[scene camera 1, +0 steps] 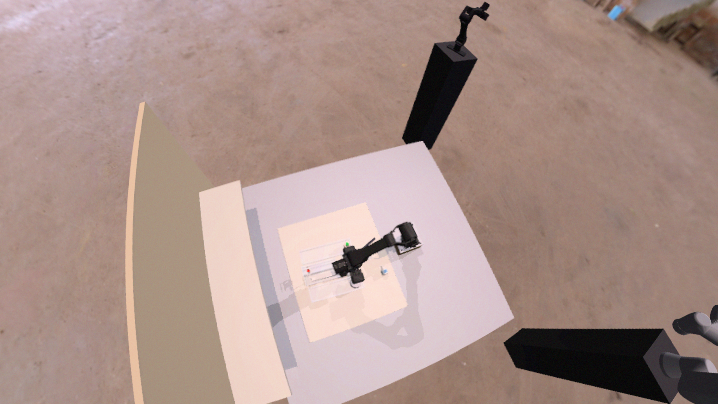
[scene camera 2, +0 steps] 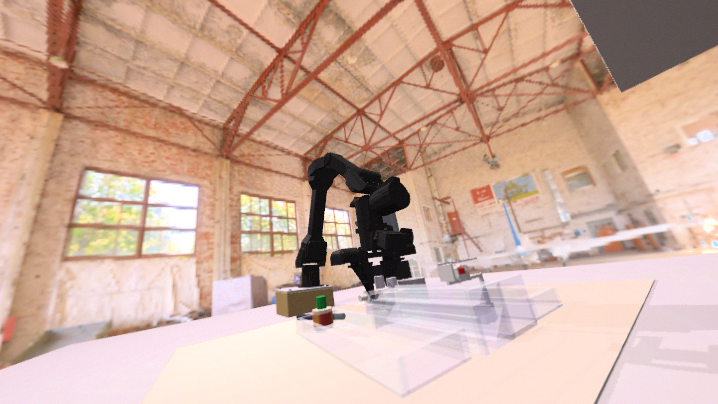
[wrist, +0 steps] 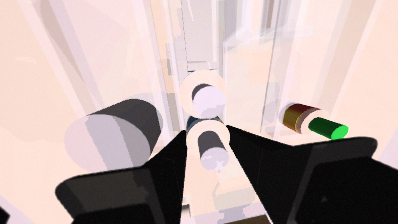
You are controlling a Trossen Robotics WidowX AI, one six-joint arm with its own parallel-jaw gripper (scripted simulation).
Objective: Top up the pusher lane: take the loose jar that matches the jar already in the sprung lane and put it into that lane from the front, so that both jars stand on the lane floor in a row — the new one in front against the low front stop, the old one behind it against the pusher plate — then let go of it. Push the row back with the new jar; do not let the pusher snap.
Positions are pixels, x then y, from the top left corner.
Labels:
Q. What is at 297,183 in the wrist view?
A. The gripper.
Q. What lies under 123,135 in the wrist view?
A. A grey cylinder.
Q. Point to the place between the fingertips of the gripper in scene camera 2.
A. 381,296

